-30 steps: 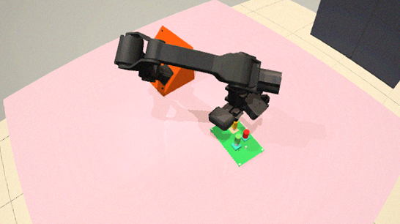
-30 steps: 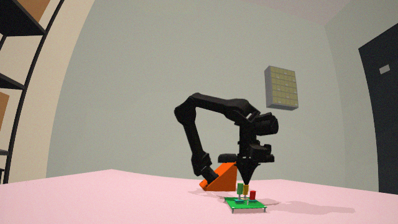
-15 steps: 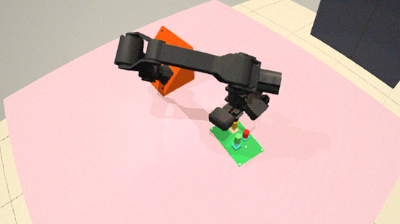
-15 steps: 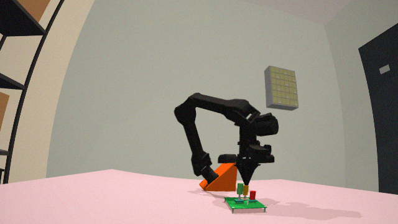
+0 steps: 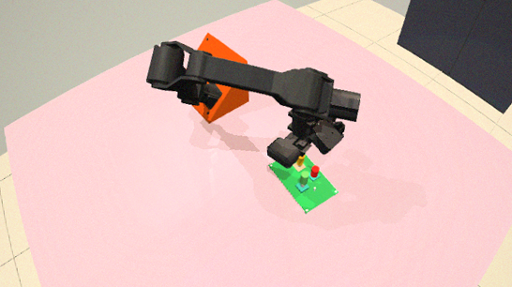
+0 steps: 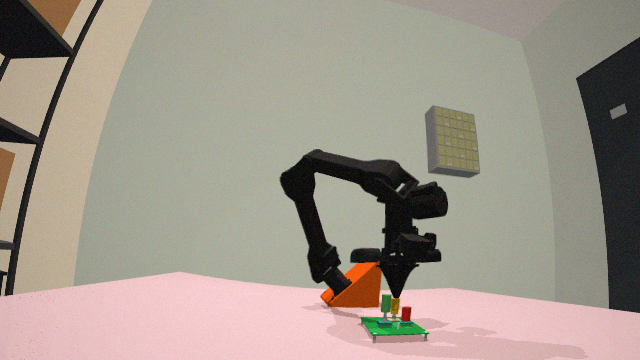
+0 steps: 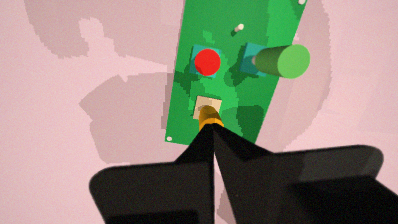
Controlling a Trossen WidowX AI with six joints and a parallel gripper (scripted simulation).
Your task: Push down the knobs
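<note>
My gripper tip is now 2 cm above the yellow knob. Also, from my gripper tip: green knob (5 cm ahead, 3 cm to the right).
</note>
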